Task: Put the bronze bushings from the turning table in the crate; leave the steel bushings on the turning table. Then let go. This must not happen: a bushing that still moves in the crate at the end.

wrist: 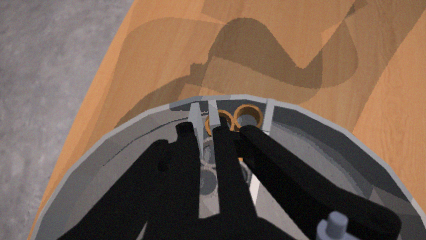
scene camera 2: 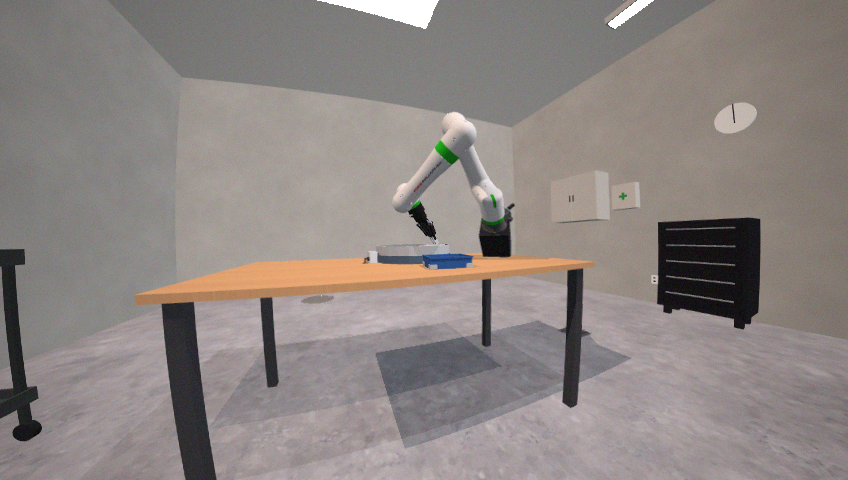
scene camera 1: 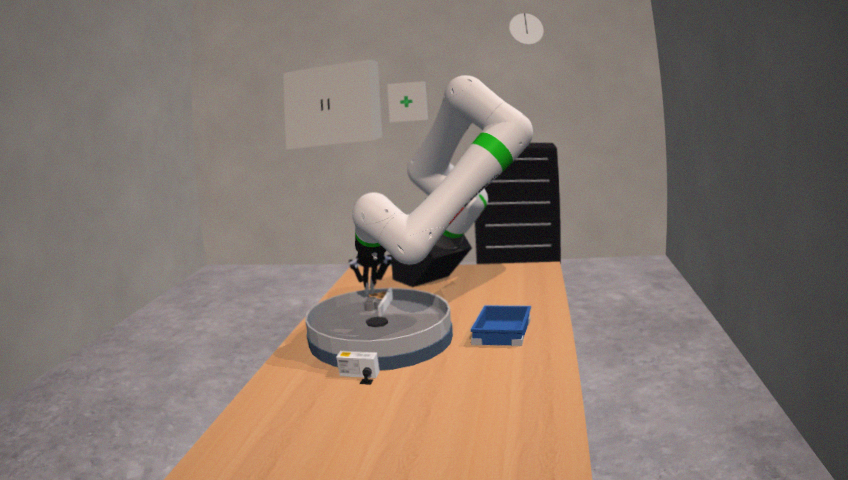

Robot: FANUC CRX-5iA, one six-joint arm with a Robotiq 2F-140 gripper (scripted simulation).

The same spot on a blue crate: (scene camera 2: 436,261) is (scene camera 1: 522,333).
